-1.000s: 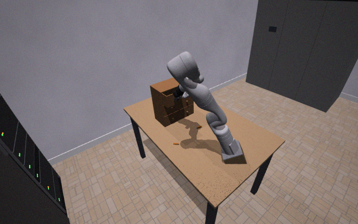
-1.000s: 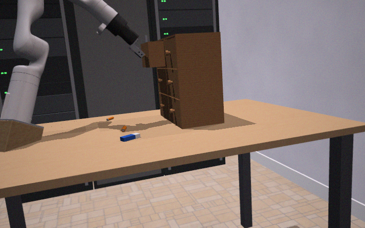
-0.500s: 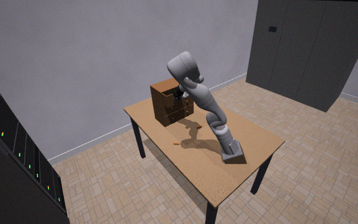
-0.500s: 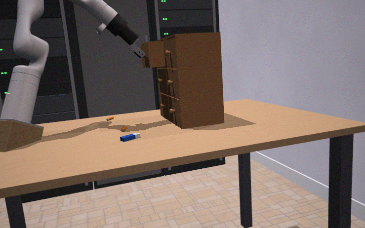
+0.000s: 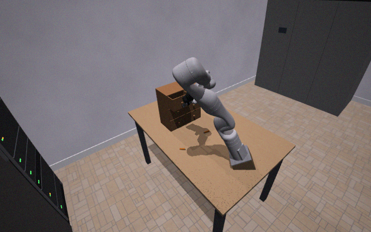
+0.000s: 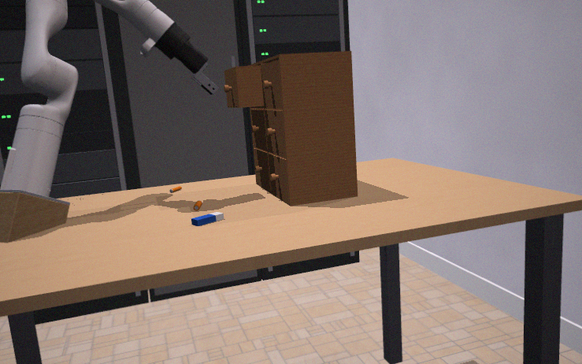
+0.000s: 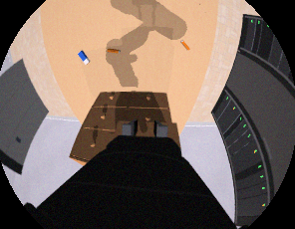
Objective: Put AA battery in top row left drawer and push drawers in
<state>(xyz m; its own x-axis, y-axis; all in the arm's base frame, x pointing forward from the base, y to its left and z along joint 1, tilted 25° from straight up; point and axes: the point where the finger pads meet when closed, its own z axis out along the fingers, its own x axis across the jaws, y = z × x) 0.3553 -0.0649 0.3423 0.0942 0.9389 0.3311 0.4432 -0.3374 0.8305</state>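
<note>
Now: hand 28 cm above the orange AA battery, 12 cm to the left of it and 9 cm past it. Also, from my hand: white eraser: 28 cm below, 26 cm to the right, 9 cm behind.
</note>
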